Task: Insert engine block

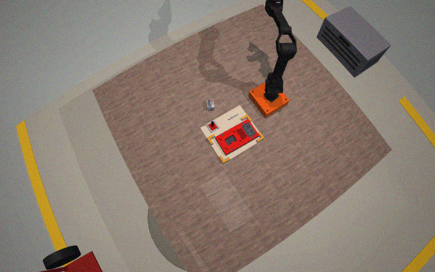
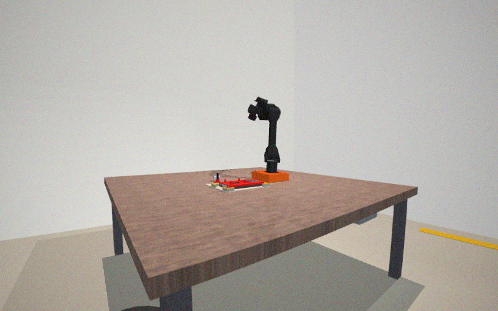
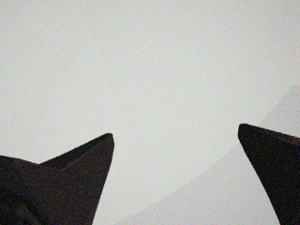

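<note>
My gripper tip is now 54 cm short of the grey engine block, 24 cm to the right of it and 52 cm above it.
</note>
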